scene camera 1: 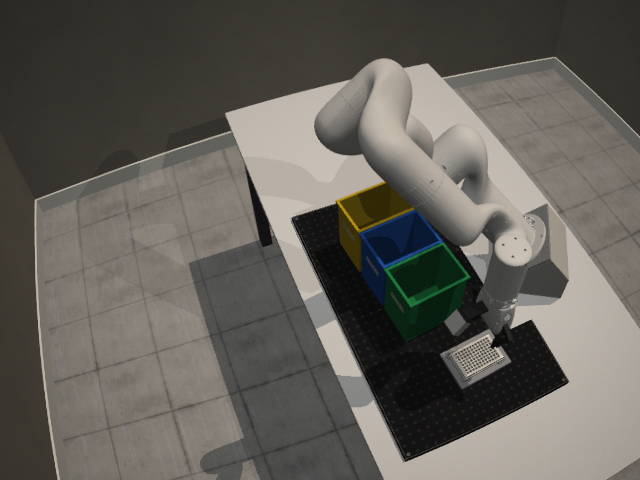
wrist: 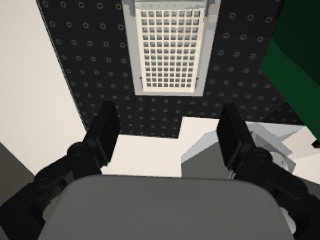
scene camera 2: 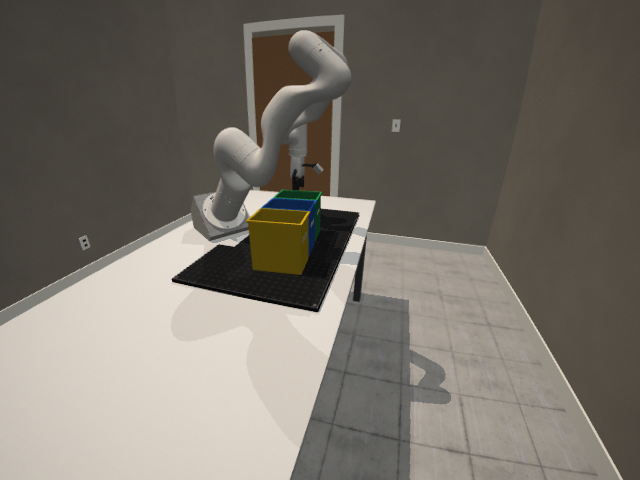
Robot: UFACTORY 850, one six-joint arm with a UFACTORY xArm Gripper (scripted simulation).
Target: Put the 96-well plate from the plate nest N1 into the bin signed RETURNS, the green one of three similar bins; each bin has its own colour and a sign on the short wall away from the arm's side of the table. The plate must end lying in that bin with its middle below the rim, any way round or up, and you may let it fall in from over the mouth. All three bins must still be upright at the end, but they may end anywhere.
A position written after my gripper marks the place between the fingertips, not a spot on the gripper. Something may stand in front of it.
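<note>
Scene camera 1 shows a green bin [scene camera 1: 421, 275], a blue bin [scene camera 1: 400, 238], a yellow bin [scene camera 1: 367, 208], a white 96-well plate [scene camera 1: 466, 369] and a grey plate nest [scene camera 1: 449, 364]. Scene camera 2 shows the blue bin [scene camera 2: 275, 203] and the yellow bin [scene camera 2: 278, 247] too. In the wrist view my gripper [wrist: 168, 115] is visible; the blue bin is out of frame in the wrist view, and the yellow bin is out of frame in the wrist view as well.
</note>
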